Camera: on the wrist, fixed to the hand. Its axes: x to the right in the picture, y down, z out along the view.
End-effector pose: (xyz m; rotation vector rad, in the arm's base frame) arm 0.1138 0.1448 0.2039 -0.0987 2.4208 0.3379
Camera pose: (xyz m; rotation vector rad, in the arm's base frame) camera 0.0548 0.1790 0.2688 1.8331 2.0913 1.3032
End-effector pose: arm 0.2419 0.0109 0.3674 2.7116 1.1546 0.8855
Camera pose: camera 0.2403 -0.0387 0.4473 -2.4137 1.1772 -1.0111
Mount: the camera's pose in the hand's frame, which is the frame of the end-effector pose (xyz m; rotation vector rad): 0.0040 0.0563 -0.0753 -0.2283 0.2372 1.6195
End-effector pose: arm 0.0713 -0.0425 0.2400 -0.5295 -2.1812 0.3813
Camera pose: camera 0.1423 0.0147 0.2632 -2.2622 -1.1151 0.8038
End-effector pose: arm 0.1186 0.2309 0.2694 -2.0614 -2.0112 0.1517
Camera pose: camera 0.1921 0.2260 0.3279 -3.0364 0.1538 -0.0523
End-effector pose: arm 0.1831 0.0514 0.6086 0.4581 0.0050 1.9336
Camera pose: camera 0.1078 0.0478 0.5522 0.0254 0.4561 -2.7036
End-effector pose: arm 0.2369 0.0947 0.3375 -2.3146 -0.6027 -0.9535
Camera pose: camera 0.2358 0.0053 0.3668 -1.8821 1.3660 -0.3913
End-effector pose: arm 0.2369 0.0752 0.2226 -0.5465 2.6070 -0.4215
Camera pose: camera 0.1805 0.1378 0.2646 1.5583 2.3698 0.3774
